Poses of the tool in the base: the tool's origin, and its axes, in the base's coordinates. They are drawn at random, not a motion.
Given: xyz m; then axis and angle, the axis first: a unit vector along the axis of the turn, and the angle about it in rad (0 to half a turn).
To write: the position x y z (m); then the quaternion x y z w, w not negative. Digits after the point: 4 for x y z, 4 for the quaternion.
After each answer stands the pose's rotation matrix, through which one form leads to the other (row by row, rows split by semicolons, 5 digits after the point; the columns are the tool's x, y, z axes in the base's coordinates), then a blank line. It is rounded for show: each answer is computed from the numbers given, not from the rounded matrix.
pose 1, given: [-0.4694 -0.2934 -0.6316 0.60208 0.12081 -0.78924 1.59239]
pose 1, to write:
[-0.4694 -0.2934 -0.6316 0.4303 0.0863 -0.5641 0.6994]
0.34874 0.86337 -0.36467; -0.71475 -0.00668 -0.69935; -0.60623 0.50453 0.61476

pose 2, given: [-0.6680 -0.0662 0.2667 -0.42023 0.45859 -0.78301 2.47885]
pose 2, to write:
[-0.6680 -0.0662 0.2667 -0.3974 0.4336 -0.7404 0.3253]
-0.47251 0.13714 0.87059; -0.82640 -0.41222 -0.38359; 0.30627 -0.90070 0.30811

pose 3, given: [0.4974 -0.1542 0.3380 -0.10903 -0.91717 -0.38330 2.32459]
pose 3, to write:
[0.4974 -0.1542 0.3380 -0.1001 -0.8417 -0.3518 0.3972]
-0.66439 0.44790 -0.59831; -0.11102 0.73251 0.67165; 0.73910 0.51266 -0.43694

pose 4, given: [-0.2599 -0.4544 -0.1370 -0.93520 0.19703 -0.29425 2.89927]
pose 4, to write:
[-0.2599 -0.4544 -0.1370 -0.9283 0.1956 -0.2921 0.1209]
0.75286 -0.29253 0.58960; -0.43375 -0.89428 0.11015; 0.49504 -0.33867 -0.80015

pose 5, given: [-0.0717 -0.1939 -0.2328 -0.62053 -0.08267 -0.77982 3.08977]
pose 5, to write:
[-0.0717 -0.1939 -0.2328 -0.6203 -0.0826 -0.7796 0.0259]
-0.22907 0.14292 0.96286; 0.06213 -0.98500 0.16099; 0.97143 0.09670 0.21675

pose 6, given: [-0.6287 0.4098 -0.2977 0.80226 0.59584 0.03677 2.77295]
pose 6, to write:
[-0.6287 0.4098 -0.2977 0.7887 0.5857 0.0361 0.1833]
0.31119 0.91067 0.27173; 0.93717 -0.24662 -0.24675; -0.15769 0.33144 -0.93020

